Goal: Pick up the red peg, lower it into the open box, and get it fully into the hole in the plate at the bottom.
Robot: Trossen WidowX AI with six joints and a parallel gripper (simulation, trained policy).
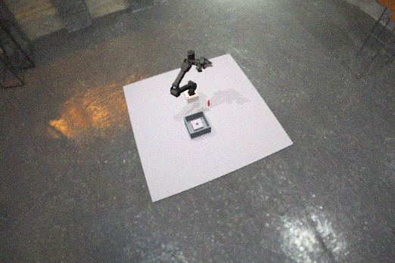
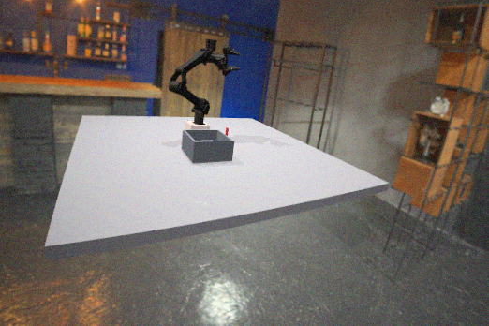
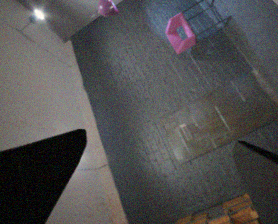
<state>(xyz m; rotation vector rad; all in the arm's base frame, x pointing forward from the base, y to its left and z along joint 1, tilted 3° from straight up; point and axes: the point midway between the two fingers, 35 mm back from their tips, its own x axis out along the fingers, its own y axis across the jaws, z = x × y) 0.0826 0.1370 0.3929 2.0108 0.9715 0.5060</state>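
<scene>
Now: gripper tip 410 mm above the red peg, 80 mm to the left of it and 70 mm short of it. From my gripper tip the other things lie so: plate: 410 mm below, 280 mm to the right, 240 mm ahead; then grey box: 430 mm below, 280 mm to the right, 240 mm ahead.
</scene>
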